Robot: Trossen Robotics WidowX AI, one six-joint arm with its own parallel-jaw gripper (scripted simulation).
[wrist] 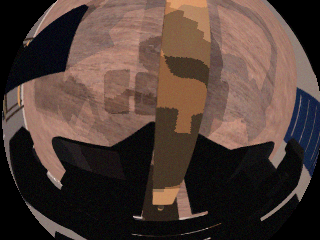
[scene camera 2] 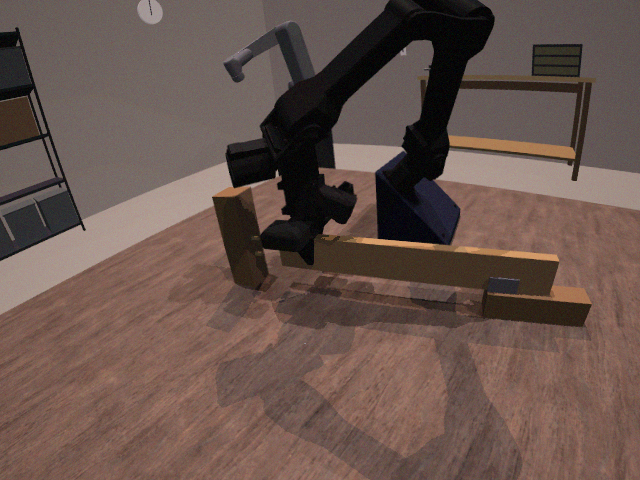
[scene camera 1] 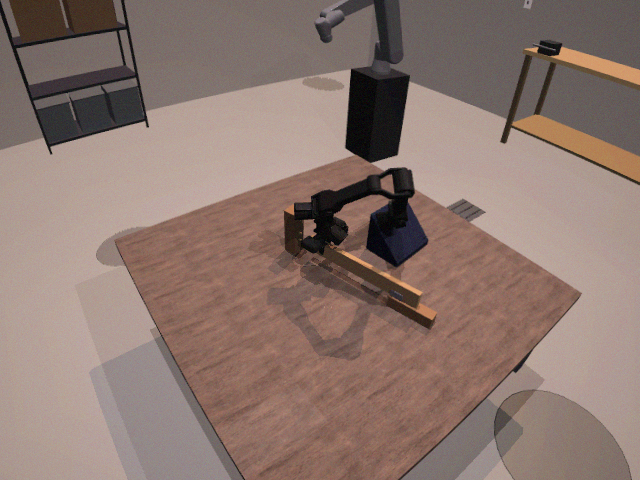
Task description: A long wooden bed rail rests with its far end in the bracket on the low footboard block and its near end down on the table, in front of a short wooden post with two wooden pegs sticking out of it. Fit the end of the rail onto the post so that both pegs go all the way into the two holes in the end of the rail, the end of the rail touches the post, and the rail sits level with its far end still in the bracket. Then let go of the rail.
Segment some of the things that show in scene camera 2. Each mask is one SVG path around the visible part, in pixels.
My gripper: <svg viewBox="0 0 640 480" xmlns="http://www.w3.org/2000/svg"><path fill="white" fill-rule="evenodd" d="M353 184L345 181L338 188L336 186L325 185L324 174L319 174L319 169L313 174L300 177L284 177L281 175L282 181L277 183L278 190L283 190L286 203L281 208L282 215L290 215L291 218L289 220L275 220L263 231L261 240L264 249L298 252L306 264L313 265L314 238L318 234L323 234L324 226L330 219L335 220L339 224L346 224L353 212L358 199L357 195L354 195Z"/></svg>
A long wooden rail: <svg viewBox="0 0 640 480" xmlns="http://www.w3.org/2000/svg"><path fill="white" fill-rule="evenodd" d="M279 251L282 266L483 290L487 290L489 277L504 277L520 280L517 293L544 296L550 295L560 262L557 255L325 234L318 234L314 238L313 265L306 264L298 252Z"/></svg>
